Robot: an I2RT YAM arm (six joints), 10 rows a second.
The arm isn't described. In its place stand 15 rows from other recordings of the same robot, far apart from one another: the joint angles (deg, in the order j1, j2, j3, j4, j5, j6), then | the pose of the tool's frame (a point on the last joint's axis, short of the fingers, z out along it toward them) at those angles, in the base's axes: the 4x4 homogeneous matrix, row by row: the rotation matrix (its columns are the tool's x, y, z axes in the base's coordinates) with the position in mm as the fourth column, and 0 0 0 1 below.
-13.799 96.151 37.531 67.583 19.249 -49.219 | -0.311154 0.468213 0.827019 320.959; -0.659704 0.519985 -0.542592 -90.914; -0.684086 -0.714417 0.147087 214.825; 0 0 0 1
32.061 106.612 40.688 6.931 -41.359 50.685 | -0.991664 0.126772 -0.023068 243.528; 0.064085 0.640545 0.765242 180.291; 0.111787 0.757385 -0.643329 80.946; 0 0 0 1
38.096 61.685 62.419 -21.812 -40.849 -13.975 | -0.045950 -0.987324 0.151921 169.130; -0.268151 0.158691 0.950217 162.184; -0.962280 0.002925 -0.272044 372.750; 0 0 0 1
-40.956 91.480 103.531 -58.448 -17.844 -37.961 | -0.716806 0.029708 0.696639 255.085; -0.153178 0.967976 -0.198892 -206.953; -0.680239 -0.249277 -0.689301 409.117; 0 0 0 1
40.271 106.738 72.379 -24.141 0.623 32.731 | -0.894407 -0.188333 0.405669 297.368; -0.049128 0.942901 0.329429 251.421; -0.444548 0.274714 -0.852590 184.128; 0 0 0 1
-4.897 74.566 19.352 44.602 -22.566 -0.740 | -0.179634 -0.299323 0.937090 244.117; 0.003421 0.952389 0.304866 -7.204; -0.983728 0.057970 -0.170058 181.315; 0 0 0 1
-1.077 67.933 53.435 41.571 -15.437 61.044 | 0.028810 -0.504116 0.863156 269.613; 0.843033 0.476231 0.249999 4.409; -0.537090 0.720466 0.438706 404.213; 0 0 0 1
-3.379 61.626 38.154 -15.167 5.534 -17.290 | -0.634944 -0.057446 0.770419 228.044; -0.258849 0.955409 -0.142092 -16.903; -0.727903 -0.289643 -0.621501 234.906; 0 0 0 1
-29.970 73.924 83.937 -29.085 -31.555 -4.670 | -0.281899 -0.025812 0.959097 248.695; 0.082471 0.995286 0.051026 -121.905; -0.955893 0.093482 -0.278441 434.770; 0 0 0 1
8.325 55.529 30.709 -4.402 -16.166 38.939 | -0.614231 0.008420 0.789081 208.882; 0.520190 0.756248 0.396852 40.583; -0.593399 0.654231 -0.468891 229.943; 0 0 0 1
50.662 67.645 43.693 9.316 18.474 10.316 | -0.254143 -0.501818 0.826795 181.217; -0.042137 0.859796 0.508895 203.310; -0.966248 0.094493 -0.239656 285.801; 0 0 0 1
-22.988 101.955 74.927 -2.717 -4.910 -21.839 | -0.543259 0.127771 0.829786 383.453; -0.172141 0.950402 -0.259044 -159.361; -0.821728 -0.283568 -0.494320 259.576; 0 0 0 1
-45.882 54.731 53.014 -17.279 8.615 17.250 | 0.023324 0.839239 0.543263 147.582; 0.397121 0.490921 -0.775430 -159.857; -0.917470 0.233827 -0.321830 346.132; 0 0 0 1
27.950 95.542 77.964 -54.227 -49.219 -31.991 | -0.438901 -0.881380 -0.174742 276.703; -0.624610 0.159471 0.764481 177.333; -0.645933 0.444677 -0.620511 267.085; 0 0 0 1
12.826 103.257 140.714 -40.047 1.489 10.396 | -0.078815 -0.185427 0.979492 339.530; 0.167062 0.966197 0.196353 76.353; -0.982791 0.179111 -0.045173 562.142; 0 0 0 1
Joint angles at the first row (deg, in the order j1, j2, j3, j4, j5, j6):
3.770 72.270 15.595 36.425 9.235 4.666
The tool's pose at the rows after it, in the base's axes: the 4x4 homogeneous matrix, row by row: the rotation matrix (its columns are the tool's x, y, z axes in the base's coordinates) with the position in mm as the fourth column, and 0 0 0 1 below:
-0.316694 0.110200 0.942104 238.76; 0.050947 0.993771 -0.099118 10.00; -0.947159 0.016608 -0.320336 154.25; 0 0 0 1
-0.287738 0.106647 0.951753 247.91; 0.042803 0.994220 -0.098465 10.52; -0.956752 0.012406 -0.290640 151.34; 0 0 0 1
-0.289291 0.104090 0.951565 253.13; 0.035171 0.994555 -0.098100 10.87; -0.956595 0.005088 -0.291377 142.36; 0 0 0 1
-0.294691 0.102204 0.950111 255.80; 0.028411 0.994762 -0.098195 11.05; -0.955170 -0.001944 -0.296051 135.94; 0 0 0 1
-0.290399 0.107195 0.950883 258.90; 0.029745 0.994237 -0.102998 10.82; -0.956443 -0.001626 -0.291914 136.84; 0 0 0 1
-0.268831 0.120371 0.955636 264.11; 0.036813 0.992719 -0.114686 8.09; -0.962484 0.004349 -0.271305 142.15; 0 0 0 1
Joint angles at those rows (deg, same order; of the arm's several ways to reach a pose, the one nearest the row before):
3.772 76.838 17.257 40.642 9.258 4.164
3.749 81.014 18.109 45.781 9.235 3.574
3.748 85.211 18.240 49.803 9.212 3.136
3.749 87.853 18.284 52.116 9.213 2.765
3.683 88.378 18.961 52.205 9.431 2.809
3.028 88.399 20.184 52.248 9.498 2.962

